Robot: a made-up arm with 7 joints. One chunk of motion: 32 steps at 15 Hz.
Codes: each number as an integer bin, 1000 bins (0 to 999) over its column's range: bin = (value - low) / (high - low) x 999, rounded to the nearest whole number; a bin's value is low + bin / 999 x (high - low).
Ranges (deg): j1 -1.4..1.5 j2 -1.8..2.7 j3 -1.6..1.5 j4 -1.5..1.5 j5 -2..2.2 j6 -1.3..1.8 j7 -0.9..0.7
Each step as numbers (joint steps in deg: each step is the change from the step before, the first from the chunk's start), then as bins.
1 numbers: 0.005 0.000 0.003 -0.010 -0.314 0.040 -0.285
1 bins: 484 400 517 496 401 432 384
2 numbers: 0.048 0.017 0.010 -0.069 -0.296 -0.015 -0.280
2 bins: 499 403 519 477 405 414 387
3 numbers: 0.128 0.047 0.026 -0.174 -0.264 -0.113 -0.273
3 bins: 526 410 524 442 413 383 391
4 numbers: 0.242 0.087 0.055 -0.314 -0.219 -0.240 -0.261
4 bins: 566 419 533 395 424 342 399
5 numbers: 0.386 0.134 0.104 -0.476 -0.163 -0.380 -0.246
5 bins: 615 429 549 341 437 296 408
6 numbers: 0.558 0.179 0.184 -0.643 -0.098 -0.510 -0.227
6 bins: 674 439 575 285 452 255 420
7 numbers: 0.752 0.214 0.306 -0.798 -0.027 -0.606 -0.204
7 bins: 741 447 614 234 469 224 435
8 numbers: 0.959 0.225 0.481 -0.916 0.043 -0.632 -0.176
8 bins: 813 450 671 194 486 215 452
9 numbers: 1.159 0.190 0.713 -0.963 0.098 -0.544 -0.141
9 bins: 882 442 745 179 499 244 474
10 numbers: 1.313 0.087 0.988 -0.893 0.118 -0.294 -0.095
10 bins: 935 419 834 202 504 324 503
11 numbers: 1.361 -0.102 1.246 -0.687 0.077 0.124 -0.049
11 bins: 951 377 917 271 494 459 531
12 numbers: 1.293 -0.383 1.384 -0.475 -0.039 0.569 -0.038
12 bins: 928 315 962 341 466 602 538
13 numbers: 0.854 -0.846 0.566 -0.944 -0.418 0.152 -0.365
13 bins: 776 212 698 185 376 468 334
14 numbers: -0.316 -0.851 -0.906 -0.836 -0.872 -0.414 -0.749
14 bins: 373 211 224 221 268 286 94
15 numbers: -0.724 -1.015 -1.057 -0.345 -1.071 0.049 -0.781
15 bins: 233 174 175 385 221 435 74
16 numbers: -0.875 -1.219 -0.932 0.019 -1.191 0.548 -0.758
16 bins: 181 129 215 506 192 596 89
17 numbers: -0.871 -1.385 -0.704 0.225 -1.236 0.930 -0.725
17 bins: 182 92 289 574 182 719 109
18 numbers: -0.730 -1.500 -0.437 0.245 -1.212 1.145 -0.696
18 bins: 231 67 375 581 187 788 127
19 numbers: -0.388 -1.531 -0.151 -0.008 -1.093 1.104 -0.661
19 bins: 349 60 467 497 216 775 149
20 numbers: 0.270 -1.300 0.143 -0.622 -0.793 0.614 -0.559
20 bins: 575 111 562 292 287 617 213
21 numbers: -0.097 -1.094 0.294 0.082 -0.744 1.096 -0.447
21 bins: 449 157 610 527 299 772 283
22 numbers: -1.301 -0.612 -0.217 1.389 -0.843 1.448 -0.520
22 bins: 34 264 446 962 275 886 237
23 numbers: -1.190 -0.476 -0.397 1.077 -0.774 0.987 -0.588
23 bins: 72 294 388 858 292 737 195
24 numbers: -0.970 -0.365 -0.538 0.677 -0.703 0.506 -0.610
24 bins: 148 319 342 725 309 582 181
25 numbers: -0.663 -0.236 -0.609 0.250 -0.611 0.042 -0.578
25 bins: 254 347 319 583 330 432 201
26 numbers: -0.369 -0.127 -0.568 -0.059 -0.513 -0.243 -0.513
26 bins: 355 371 333 480 354 341 242
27 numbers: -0.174 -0.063 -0.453 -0.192 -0.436 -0.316 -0.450
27 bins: 422 386 370 436 372 317 281
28 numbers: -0.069 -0.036 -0.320 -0.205 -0.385 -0.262 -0.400
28 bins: 459 392 412 431 384 335 312
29 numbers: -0.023 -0.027 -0.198 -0.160 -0.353 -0.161 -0.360
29 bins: 474 394 452 446 392 367 337
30 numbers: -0.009 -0.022 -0.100 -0.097 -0.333 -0.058 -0.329
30 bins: 479 395 483 467 397 400 357
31 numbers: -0.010 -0.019 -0.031 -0.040 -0.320 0.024 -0.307
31 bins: 479 395 506 486 400 427 370
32 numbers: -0.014 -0.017 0.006 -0.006 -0.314 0.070 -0.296
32 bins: 477 396 518 498 401 441 377
